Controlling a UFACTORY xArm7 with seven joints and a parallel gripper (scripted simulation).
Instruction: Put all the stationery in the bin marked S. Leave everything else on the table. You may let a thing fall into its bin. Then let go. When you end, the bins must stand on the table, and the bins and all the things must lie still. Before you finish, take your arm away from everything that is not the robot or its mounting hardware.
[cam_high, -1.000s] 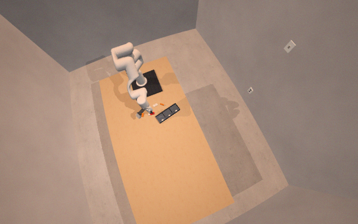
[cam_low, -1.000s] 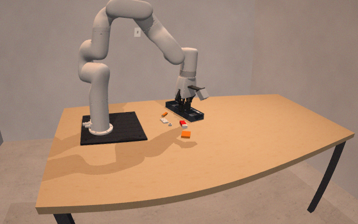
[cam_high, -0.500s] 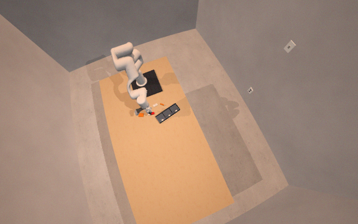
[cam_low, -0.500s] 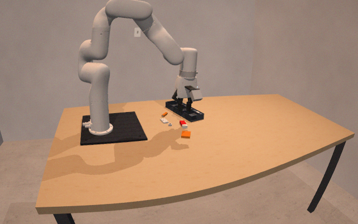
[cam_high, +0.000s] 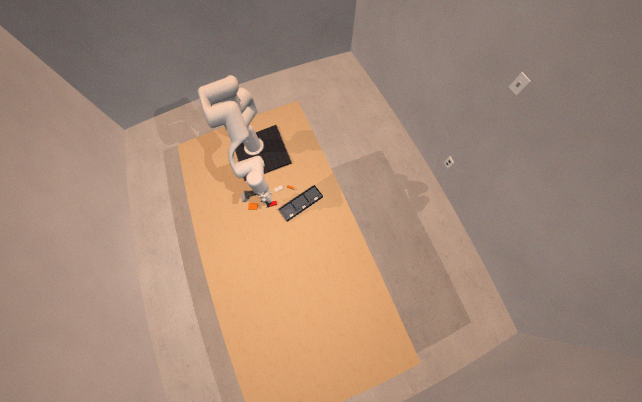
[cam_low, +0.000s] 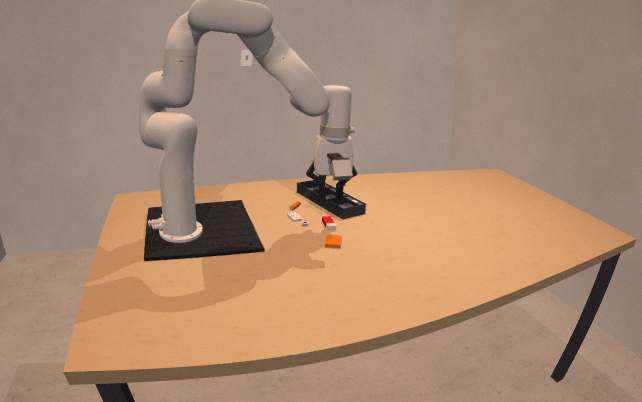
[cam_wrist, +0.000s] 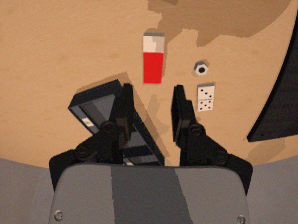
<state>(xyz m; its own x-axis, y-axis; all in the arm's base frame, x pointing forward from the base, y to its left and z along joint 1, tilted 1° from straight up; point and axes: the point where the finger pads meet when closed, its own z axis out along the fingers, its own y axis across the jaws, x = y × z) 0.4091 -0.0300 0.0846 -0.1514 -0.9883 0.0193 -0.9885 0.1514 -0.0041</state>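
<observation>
Right now my hand is 10 mm to the left of the eraser and 90 mm above it. From my hand the other things lie so: orange block 30 mm behind, 100 mm to the right, 90 mm below; white flat piece 70 mm behind, 70 mm to the left, 90 mm below; grey nut 60 mm behind, 20 mm to the left, 90 mm below.
</observation>
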